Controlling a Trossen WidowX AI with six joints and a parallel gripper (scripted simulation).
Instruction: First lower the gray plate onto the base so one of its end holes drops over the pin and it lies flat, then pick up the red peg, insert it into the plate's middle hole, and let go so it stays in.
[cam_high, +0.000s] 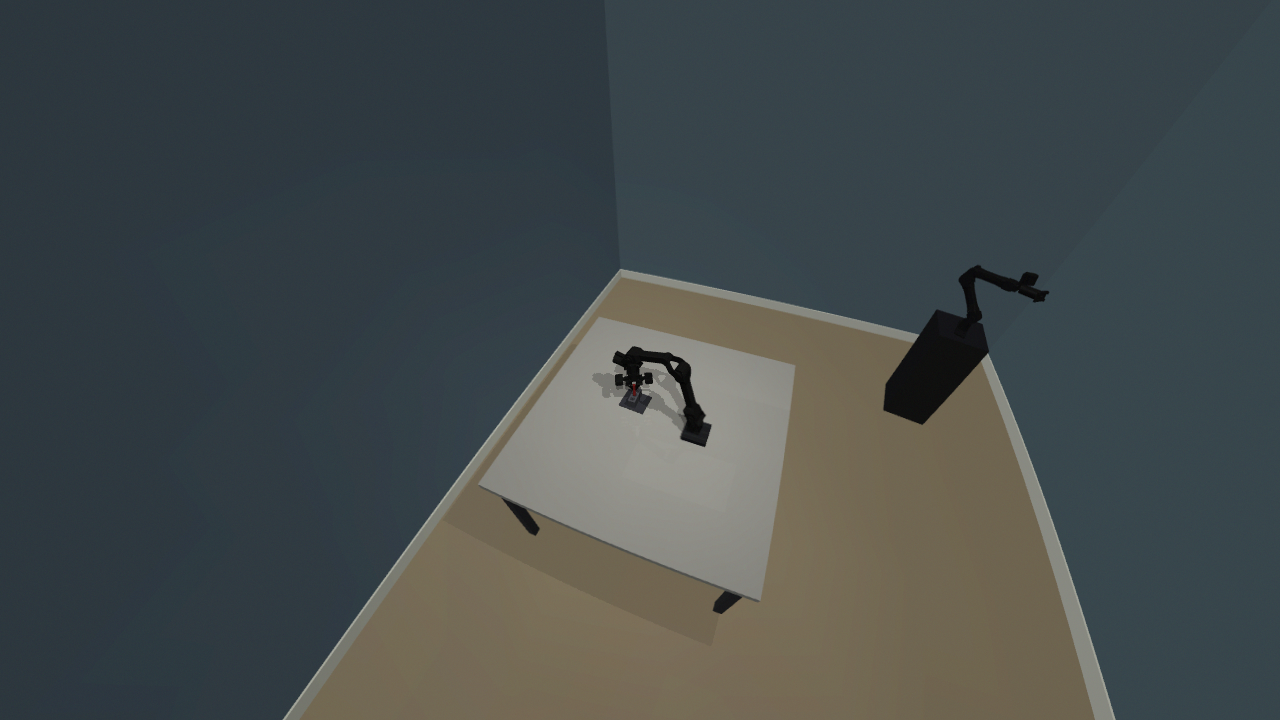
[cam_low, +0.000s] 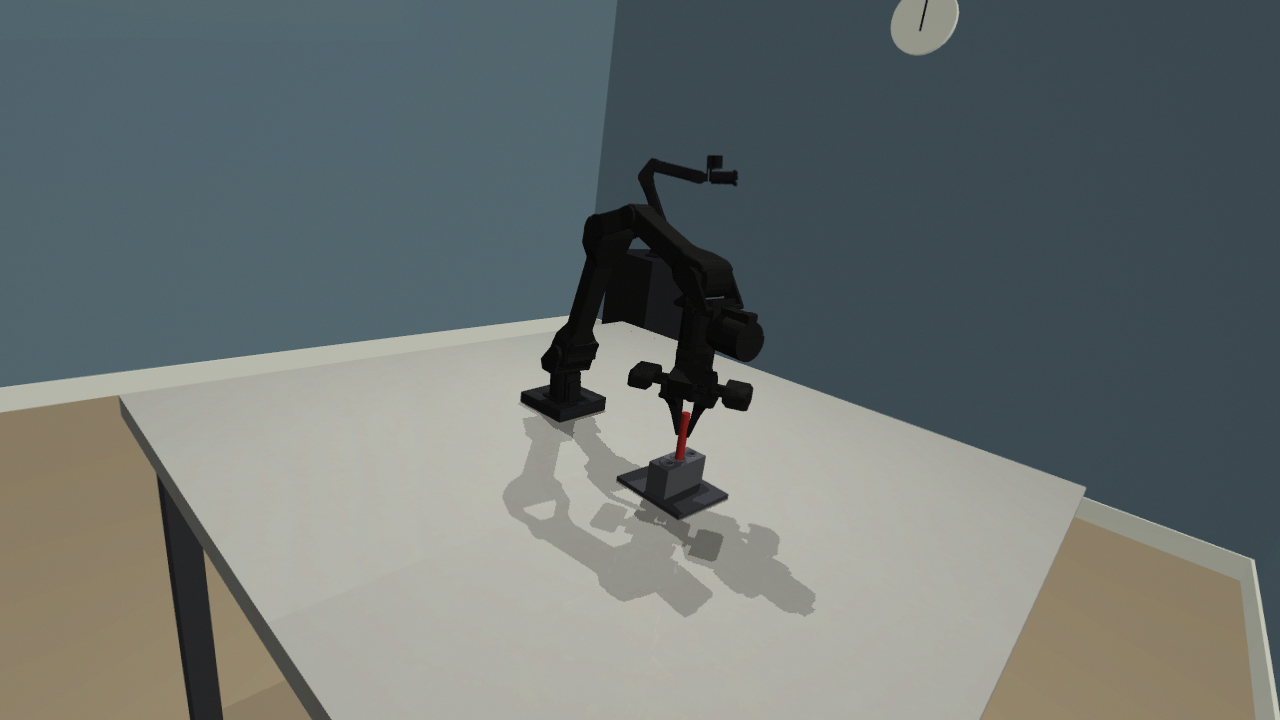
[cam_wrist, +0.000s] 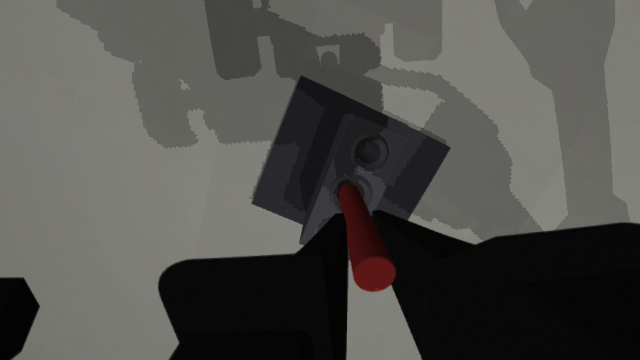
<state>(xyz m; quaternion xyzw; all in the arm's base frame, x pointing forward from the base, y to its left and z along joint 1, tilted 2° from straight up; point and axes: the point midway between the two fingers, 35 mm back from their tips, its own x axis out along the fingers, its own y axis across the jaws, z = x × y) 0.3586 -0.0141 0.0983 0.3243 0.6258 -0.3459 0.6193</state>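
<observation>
Right now the red peg is right at my gripper tip. The rest, counted from my gripper tip: gray plate (5 cm below); dark base (1 cm behind, 2 cm to the left, 9 cm below).
</observation>
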